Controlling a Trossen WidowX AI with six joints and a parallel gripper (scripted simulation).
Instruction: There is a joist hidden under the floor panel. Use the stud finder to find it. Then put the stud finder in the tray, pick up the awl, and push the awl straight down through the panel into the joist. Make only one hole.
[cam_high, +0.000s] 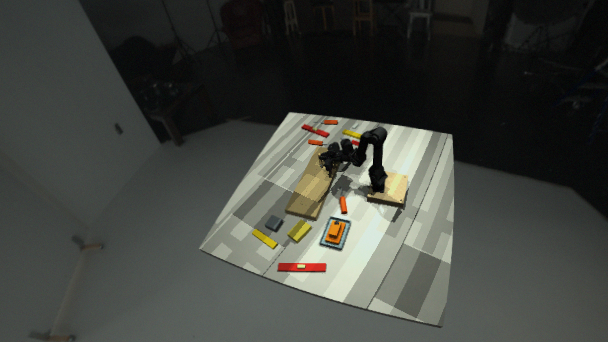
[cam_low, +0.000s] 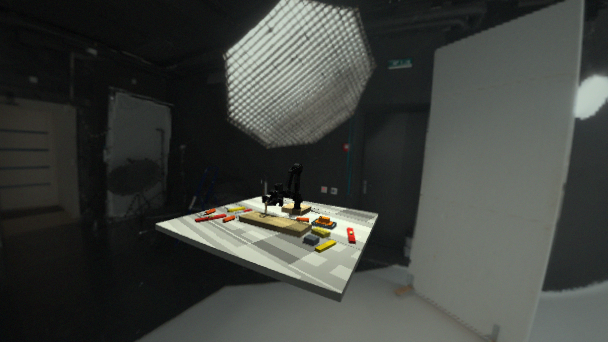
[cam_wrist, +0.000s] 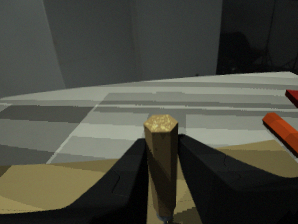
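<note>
My gripper tip is now 6 cm above the awl. Round my gripper tip: blue-grey tray 41 cm to the left, 16 cm behind, 13 cm below; then stud finder 40 cm to the left, 16 cm behind, 9 cm below; then yellow block 43 cm to the left, 12 cm below, 2 cm ahead.
</note>
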